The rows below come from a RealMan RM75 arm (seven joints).
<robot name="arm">
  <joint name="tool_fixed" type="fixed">
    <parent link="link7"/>
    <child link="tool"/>
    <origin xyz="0 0 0"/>
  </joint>
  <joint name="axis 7" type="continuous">
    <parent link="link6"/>
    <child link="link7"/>
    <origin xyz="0 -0.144 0" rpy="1.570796 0 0"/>
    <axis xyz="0 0 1"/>
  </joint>
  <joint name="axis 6" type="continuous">
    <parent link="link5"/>
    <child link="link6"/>
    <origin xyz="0 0 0" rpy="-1.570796 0 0"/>
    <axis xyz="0 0 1"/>
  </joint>
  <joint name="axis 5" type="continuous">
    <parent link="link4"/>
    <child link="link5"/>
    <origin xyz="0 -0.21 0" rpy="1.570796 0 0"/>
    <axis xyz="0 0 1"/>
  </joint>
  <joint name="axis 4" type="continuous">
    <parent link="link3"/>
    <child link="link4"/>
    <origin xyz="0 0 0" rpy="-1.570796 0 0"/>
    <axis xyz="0 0 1"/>
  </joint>
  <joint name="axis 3" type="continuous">
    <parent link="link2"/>
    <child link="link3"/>
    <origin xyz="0 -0.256 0" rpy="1.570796 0 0"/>
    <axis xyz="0 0 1"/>
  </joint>
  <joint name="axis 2" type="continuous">
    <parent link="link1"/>
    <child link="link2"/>
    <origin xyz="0 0 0" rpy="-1.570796 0 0"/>
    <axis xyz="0 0 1"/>
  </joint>
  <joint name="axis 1" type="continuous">
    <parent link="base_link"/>
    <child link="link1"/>
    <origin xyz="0 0 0.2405"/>
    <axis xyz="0 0 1"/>
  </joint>
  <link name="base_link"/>
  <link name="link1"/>
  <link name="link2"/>
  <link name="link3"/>
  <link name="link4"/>
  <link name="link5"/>
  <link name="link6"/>
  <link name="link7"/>
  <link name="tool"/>
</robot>
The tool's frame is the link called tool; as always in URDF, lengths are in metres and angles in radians. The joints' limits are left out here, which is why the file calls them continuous.
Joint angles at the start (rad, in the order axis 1, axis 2, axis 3, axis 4, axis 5, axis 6, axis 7):
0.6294, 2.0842, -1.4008, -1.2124, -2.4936, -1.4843, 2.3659
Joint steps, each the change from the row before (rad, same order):
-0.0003, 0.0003, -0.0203, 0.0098, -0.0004, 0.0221, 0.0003
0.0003, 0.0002, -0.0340, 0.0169, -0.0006, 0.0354, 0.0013
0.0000, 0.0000, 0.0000, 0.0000, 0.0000, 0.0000, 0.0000
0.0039, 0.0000, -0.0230, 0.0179, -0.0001, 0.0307, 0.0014
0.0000, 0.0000, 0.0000, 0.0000, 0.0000, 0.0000, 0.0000
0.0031, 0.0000, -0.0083, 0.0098, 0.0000, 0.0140, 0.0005
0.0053, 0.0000, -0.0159, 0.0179, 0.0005, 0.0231, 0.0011
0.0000, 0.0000, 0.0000, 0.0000, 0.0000, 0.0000, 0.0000
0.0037, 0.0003, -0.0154, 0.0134, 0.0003, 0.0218, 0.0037
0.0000, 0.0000, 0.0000, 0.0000, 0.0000, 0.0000, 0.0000
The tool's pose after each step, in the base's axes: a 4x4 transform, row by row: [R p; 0 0 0 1], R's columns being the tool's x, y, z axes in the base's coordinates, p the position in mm. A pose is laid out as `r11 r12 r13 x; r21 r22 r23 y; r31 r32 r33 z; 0 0 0 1`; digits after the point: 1 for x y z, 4 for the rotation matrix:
0.8211 -0.4458 0.3564 182.4; -0.5199 -0.8419 0.1447 355.9; 0.2356 -0.3041 -0.9231 -29.9; 0 0 0 1
0.8259 -0.4294 0.3653 183.5; -0.5075 -0.8484 0.1501 356.1; 0.2455 -0.3094 -0.9187 -36.9; 0 0 0 1
0.8259 -0.4294 0.3653 183.5; -0.5075 -0.8484 0.1501 356.1; 0.2455 -0.3094 -0.9187 -36.9; 0 0 0 1
0.8294 -0.4181 0.3705 184.1; -0.4996 -0.8519 0.1570 357.2; 0.2500 -0.3153 -0.9155 -42.1; 0 0 0 1
0.8294 -0.4181 0.3705 184.1; -0.4996 -0.8519 0.1570 357.2; 0.2500 -0.3153 -0.9155 -42.1; 0 0 0 1
0.8307 -0.4140 0.3724 184.4; -0.4970 -0.8528 0.1605 358.1; 0.2511 -0.3184 -0.9141 -44.3; 0 0 0 1
0.8322 -0.4072 0.3765 185.2; -0.4925 -0.8547 0.1641 359.1; 0.2550 -0.3220 -0.9118 -48.4; 0 0 0 1
0.8322 -0.4072 0.3765 185.2; -0.4925 -0.8547 0.1641 359.1; 0.2550 -0.3220 -0.9118 -48.4; 0 0 0 1
0.8336 -0.4014 0.3795 185.5; -0.4891 -0.8556 0.1694 360.0; 0.2567 -0.3268 -0.9096 -52.0; 0 0 0 1
0.8336 -0.4014 0.3795 185.5; -0.4891 -0.8556 0.1694 360.0; 0.2567 -0.3268 -0.9096 -52.0; 0 0 0 1

